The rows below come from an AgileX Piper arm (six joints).
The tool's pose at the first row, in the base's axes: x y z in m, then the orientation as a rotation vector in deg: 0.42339 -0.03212 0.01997 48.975 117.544 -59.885
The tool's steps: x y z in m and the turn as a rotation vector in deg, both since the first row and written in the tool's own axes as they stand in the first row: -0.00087 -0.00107 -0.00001 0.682 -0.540 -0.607; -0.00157 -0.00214 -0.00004 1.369 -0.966 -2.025; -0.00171 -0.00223 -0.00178 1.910 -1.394 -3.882; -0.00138 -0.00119 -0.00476 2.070 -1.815 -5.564; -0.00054 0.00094 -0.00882 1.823 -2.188 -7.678; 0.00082 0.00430 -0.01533 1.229 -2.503 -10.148
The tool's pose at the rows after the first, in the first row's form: 0.42303 -0.03282 0.02110 48.376 117.227 -61.090; 0.42258 -0.03347 0.02211 47.082 117.494 -62.709; 0.42212 -0.03206 0.02304 45.278 118.060 -64.398; 0.42196 -0.02896 0.02371 43.441 118.646 -65.560; 0.42208 -0.02431 0.02400 40.994 119.654 -66.476; 0.42223 -0.01688 0.02450 38.035 121.011 -67.160
